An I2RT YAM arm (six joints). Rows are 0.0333 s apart.
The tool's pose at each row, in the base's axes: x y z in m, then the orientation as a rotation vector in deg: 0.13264, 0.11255, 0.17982, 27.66, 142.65, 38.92; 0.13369, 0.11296, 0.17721, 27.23, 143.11, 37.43; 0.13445, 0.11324, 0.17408, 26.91, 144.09, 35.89; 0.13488, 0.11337, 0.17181, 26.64, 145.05, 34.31; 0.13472, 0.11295, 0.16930, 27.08, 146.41, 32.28; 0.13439, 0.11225, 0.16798, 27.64, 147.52, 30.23; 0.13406, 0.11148, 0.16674, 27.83, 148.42, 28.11; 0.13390, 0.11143, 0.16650, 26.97, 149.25, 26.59; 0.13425, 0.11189, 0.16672, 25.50, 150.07, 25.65; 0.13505, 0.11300, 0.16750, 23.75, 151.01, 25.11; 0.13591, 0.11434, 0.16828, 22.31, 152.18, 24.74
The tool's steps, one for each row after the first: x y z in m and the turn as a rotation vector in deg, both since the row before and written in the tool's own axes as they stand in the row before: 0.00033, -0.00089, 0.00268, 1.01, -0.04, -0.63; 0.00072, -0.00128, 0.00288, 1.23, 0.43, -0.53; 0.00058, -0.00097, 0.00202, 1.26, 0.41, -0.50; 0.00092, -0.00162, 0.00174, 1.81, 0.66, -0.06; 0.00047, -0.00129, 0.00068, 1.77, 0.45, 0.02; 0.00041, -0.00129, 0.00063, 1.68, 0.26, -0.26; 0.00020, -0.00018, 0.00011, 1.06, 0.36, -0.89; -0.00019, 0.00058, 0.00009, 0.56, 0.51, -1.20; -0.00055, 0.00148, -0.00002, 0.28, 0.74, -1.32; -0.00055, 0.00168, 0.00005, 0.27, 1.02, -1.05
